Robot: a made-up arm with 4 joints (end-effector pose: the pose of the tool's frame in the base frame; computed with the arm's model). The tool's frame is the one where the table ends.
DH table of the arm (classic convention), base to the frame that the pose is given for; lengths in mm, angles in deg. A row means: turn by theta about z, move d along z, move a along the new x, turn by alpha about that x. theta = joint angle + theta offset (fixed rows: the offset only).
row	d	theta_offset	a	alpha
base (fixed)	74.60	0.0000	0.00	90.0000
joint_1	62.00	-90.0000	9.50	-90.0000
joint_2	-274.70	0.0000	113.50	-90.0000
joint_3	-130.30	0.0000	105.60	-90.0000
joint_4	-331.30	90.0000	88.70	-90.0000
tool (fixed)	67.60	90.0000	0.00	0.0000
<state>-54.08 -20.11 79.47 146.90</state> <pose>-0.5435 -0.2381 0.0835 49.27 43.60 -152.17</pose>
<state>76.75 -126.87 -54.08 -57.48</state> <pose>-0.1244 0.1352 0.1412 -110.60 -27.37 46.85</pose>
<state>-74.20 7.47 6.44 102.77</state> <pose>-0.1769 -0.0824 -0.0282 -90.32 80.55 5.09</pose>
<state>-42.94 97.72 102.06 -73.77</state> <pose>-0.4931 0.3655 0.2963 -154.56 -13.80 93.75</pose>
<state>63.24 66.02 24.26 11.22</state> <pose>0.2811 0.1015 -0.0467 26.41 -47.63 33.86</pose>
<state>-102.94 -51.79 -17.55 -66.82</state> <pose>0.0443 -0.3336 -0.0275 114.22 76.17 97.63</pose>
